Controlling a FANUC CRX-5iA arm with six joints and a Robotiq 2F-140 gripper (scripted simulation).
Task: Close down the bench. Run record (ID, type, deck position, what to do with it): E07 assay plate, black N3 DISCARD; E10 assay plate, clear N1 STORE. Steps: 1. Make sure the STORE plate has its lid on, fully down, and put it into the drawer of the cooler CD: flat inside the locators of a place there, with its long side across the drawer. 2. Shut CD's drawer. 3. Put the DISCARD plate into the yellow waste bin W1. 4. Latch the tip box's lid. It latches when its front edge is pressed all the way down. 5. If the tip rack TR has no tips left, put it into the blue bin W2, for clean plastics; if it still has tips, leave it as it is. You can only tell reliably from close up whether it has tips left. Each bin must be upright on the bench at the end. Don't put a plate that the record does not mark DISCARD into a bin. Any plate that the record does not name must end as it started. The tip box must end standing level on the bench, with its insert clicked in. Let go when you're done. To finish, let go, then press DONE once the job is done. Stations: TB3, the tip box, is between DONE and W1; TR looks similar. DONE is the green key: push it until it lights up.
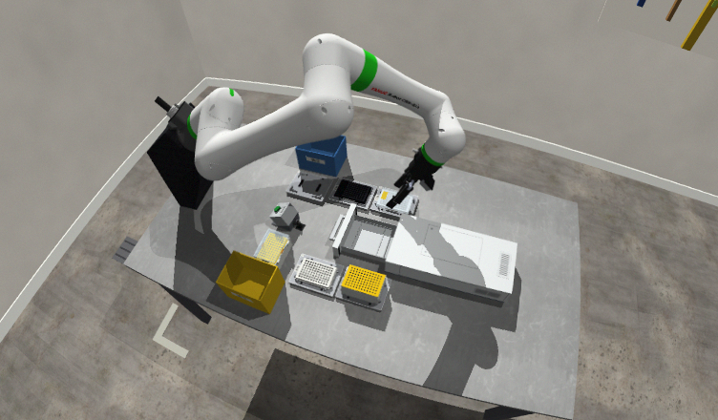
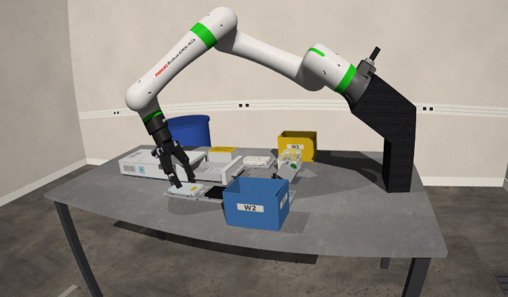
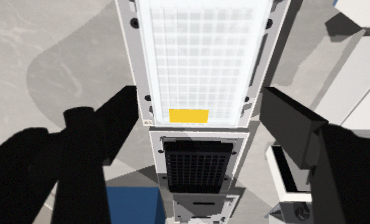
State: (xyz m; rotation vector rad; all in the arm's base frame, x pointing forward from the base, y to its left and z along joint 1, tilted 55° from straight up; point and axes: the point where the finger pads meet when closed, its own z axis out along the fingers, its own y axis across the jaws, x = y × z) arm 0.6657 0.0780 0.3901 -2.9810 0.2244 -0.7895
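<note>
My gripper is now 40 mm above the clear lid. Also, from my hand: clear plate: 50 mm below; cooler drawer: 50 mm behind, 190 mm to the right, 30 mm below; black assay plate: 170 mm behind, 30 mm to the left, 50 mm below.
</note>
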